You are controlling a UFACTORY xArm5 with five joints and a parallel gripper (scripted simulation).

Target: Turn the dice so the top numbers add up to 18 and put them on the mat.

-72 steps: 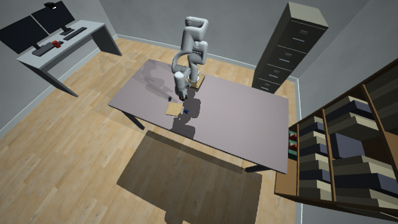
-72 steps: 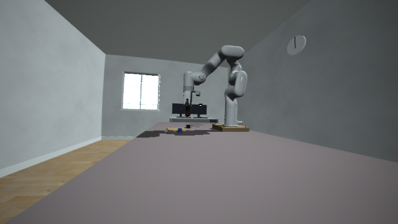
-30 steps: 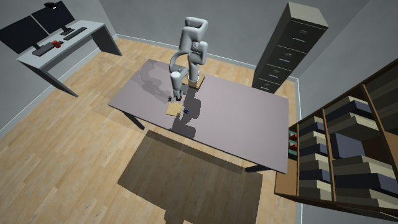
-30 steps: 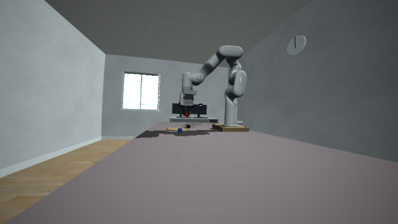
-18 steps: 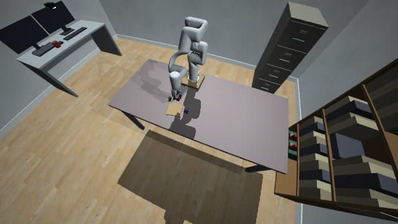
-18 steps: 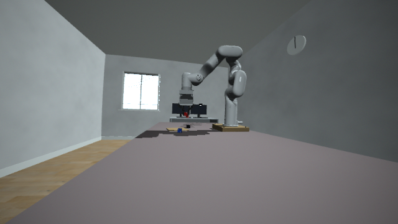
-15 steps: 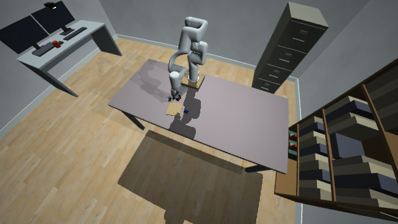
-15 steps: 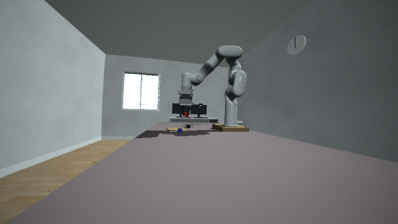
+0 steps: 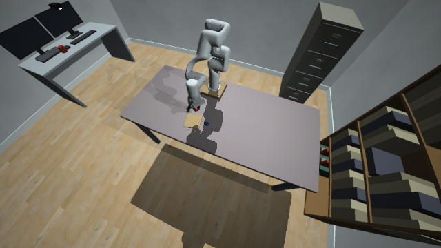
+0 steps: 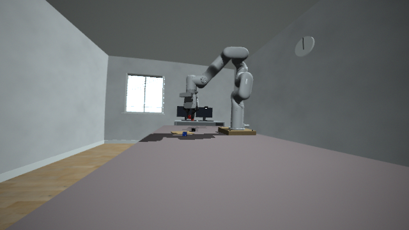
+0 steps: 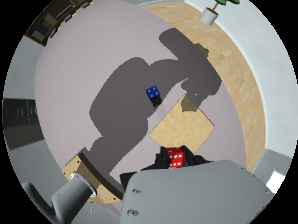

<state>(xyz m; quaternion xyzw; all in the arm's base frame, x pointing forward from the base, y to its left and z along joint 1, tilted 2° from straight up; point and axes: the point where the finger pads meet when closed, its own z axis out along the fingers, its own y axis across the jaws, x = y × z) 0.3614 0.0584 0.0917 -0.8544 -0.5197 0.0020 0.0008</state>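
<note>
Right now the tan mat is 6 cm ahead of my hand, 2 cm to the right of it and 12 cm below it. The rest, counted from my hand: black die: 2 cm behind, 13 cm to the right, 11 cm below; then blue die: 3 cm ahead, 11 cm to the left, 11 cm below; then red die: 1 cm below.
</note>
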